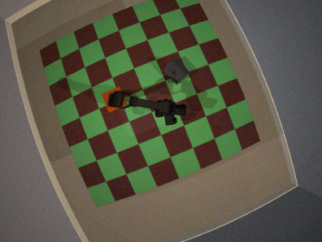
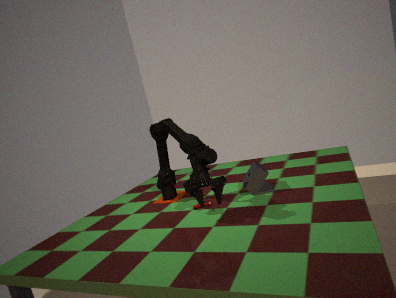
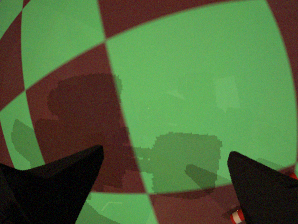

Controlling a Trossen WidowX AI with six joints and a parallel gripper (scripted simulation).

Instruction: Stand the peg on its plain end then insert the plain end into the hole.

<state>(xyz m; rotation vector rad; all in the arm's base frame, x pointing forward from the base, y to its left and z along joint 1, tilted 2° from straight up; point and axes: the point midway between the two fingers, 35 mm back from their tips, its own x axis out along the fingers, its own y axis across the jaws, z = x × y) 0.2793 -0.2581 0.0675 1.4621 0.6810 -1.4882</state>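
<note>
Now: gripper tip 50 mm past the red peg, 100 mm to the right of it and 30 mm above it. The rest, counted from my gripper tip: grey sloped panel 160 mm ahead, 220 mm to the left, 20 mm above.
</note>
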